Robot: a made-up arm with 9 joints. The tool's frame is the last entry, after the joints. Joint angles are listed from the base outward.
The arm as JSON. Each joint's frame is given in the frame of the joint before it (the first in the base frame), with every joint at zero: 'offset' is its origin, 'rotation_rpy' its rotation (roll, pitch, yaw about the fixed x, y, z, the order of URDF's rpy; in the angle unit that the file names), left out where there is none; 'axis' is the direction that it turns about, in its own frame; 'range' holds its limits. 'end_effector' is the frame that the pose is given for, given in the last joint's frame.
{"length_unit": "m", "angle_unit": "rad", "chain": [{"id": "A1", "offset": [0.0, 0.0, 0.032], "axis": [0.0, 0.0, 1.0], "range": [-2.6, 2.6]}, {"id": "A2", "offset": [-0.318, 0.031, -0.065], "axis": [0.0, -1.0, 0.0], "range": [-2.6, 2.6]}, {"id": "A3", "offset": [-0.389, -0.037, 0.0], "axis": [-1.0, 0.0, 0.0], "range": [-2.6, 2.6]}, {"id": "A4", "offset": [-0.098, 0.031, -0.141], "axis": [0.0, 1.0, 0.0], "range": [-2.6, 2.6]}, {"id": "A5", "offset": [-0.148, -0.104, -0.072], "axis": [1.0, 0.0, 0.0], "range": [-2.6, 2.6]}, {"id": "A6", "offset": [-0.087, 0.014, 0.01], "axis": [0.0, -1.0, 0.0], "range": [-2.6, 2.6]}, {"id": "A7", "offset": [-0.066, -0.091, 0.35], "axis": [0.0, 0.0, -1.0], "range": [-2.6, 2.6]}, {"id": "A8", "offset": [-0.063, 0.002, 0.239], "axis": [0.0, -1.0, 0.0], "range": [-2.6, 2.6]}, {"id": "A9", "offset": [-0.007, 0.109, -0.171], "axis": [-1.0, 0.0, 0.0], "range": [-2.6, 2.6]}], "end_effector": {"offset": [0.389, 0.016, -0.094]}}
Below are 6 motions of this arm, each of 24 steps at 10 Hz.
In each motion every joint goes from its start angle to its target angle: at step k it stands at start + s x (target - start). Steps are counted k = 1, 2, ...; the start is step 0. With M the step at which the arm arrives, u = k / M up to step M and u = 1 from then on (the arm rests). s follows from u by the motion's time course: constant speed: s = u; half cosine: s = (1 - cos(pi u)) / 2; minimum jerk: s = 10 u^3 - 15 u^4 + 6 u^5.
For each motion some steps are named. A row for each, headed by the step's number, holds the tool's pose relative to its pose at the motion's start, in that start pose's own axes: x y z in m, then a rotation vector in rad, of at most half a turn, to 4 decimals.
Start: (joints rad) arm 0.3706 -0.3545 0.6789 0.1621 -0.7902 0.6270 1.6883 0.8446 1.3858
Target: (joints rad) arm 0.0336 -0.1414 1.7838 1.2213 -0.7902 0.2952 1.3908 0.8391 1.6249
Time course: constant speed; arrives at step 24
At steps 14, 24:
14: -0.3211 -0.1109 0.9938 -0.3963 -1.1317 -0.1983
24: -0.8943 0.1636 1.2270 -0.9238 -1.9002 -0.3176

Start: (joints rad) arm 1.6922 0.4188 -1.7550 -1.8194 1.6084 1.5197 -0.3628 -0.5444 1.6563
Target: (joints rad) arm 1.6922 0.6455 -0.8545 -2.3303 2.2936 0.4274 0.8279 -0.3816 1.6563
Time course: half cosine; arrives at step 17
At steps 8, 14, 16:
8: 0.2439 0.1958 -0.3695 0.8415 0.5879 0.8509
14: 0.1543 0.5951 -0.4308 1.3170 0.9453 2.0708
16: 0.1234 0.6320 -0.4086 1.3403 0.9343 2.2685

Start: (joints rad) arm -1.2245 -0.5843 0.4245 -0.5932 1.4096 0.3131 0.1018 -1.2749 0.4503
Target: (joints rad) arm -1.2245 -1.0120 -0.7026 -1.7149 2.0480 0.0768 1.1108 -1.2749 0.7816
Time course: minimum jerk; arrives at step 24
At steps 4, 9, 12, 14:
4: 0.0118 -0.0040 -0.0035 0.0375 -0.0281 0.0442
9: 0.1129 -0.0150 -0.0208 0.2574 -0.2090 0.3322
12: 0.2347 -0.0043 -0.0151 0.3922 -0.3685 0.5755
14: 0.3255 0.0095 0.0082 0.4362 -0.4722 0.7155

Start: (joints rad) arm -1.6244 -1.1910 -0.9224 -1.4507 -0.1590 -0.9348 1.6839 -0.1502 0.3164
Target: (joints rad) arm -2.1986 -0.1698 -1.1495 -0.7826 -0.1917 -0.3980 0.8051 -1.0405 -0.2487
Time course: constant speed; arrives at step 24
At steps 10, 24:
10: -0.1689 0.1574 -0.4129 0.3479 0.6146 0.6632
24: -0.5443 0.1795 -0.8077 0.6368 1.2243 1.6007

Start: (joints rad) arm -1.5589 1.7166 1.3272 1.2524 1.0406 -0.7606 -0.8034 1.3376 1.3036
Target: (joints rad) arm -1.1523 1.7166 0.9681 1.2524 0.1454 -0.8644 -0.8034 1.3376 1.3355
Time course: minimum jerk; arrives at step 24
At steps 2, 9, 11, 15, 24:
2: 0.0011 0.0042 -0.0022 -0.0011 0.0019 0.0048
9: 0.0210 0.2342 -0.1085 -0.0531 0.0837 0.2674
11: 0.0022 0.3598 -0.1552 -0.0740 0.1106 0.4141
15: -0.0958 0.6017 -0.2173 -0.1016 0.1236 0.7173
24: -0.2399 0.7841 -0.2293 -0.1096 0.0832 0.9860

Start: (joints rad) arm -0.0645 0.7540 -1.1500 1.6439 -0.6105 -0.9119 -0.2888 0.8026 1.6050
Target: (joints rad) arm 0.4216 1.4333 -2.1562 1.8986 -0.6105 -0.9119 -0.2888 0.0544 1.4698
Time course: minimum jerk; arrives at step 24
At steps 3, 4, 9, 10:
3: -0.0048 0.0058 0.0097 -0.0147 -0.0192 0.0108
4: -0.0109 0.0131 0.0211 -0.0328 -0.0421 0.0241
9: -0.1153 0.1254 0.1305 -0.2884 -0.3017 0.2054
10: -0.1549 0.1642 0.1487 -0.3759 -0.3692 0.2638

